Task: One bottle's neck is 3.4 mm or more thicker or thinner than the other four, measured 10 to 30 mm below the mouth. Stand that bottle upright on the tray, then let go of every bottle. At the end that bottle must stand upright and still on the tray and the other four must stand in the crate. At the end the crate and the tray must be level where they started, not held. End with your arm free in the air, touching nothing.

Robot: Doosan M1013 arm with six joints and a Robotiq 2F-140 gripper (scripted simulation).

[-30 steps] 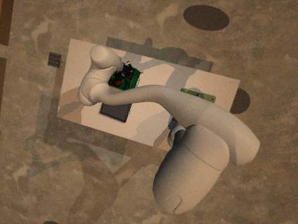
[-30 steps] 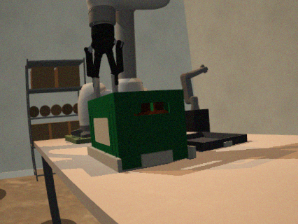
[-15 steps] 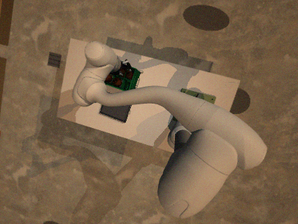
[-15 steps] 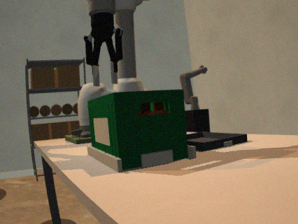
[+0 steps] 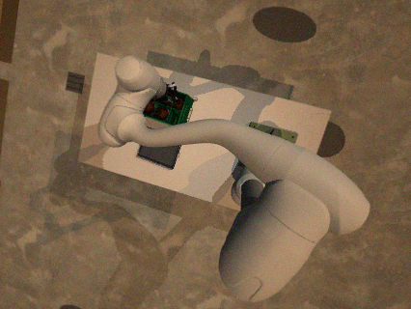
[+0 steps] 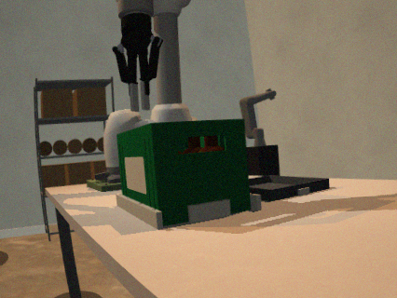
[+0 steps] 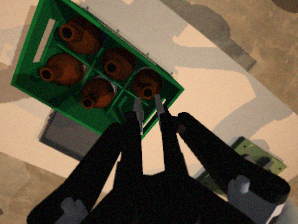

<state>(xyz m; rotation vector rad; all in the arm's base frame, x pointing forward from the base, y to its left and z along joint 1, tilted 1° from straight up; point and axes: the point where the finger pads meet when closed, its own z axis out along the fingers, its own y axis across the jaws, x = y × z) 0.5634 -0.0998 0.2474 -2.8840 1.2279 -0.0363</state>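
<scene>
The brown bottle lies 170 mm below my hand and 80 mm ahead of it. Also, from my hand: green crate: 170 mm below, 90 mm ahead, 40 mm to the left; then dark tray: 310 mm to the left, 250 mm below, 70 mm ahead.
</scene>
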